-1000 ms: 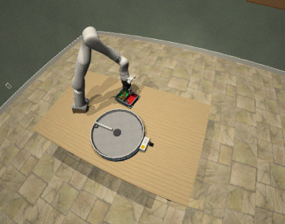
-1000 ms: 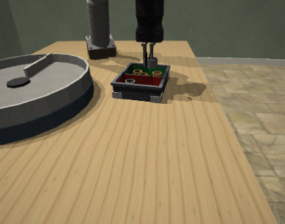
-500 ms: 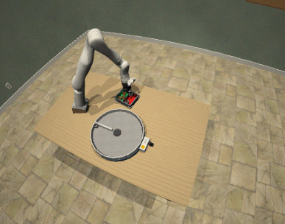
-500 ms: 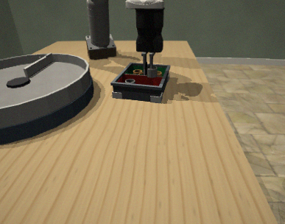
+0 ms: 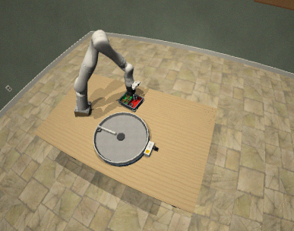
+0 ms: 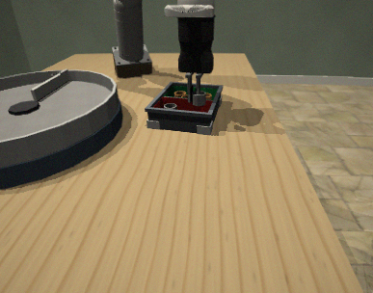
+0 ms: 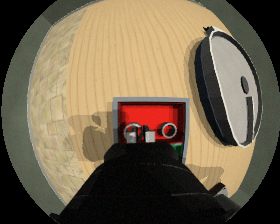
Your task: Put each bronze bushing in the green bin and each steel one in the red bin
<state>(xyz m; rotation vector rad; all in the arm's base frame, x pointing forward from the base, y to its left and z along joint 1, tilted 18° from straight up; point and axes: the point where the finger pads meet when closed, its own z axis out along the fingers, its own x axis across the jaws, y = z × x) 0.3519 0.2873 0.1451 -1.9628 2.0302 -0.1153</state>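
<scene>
Now: hand 40 mm above the bin, 30 mm past it and 20 mm to the left of it. From my hand the other things lie so: grey turntable: 370 mm to the right, 110 mm ahead, 20 mm below.
</scene>
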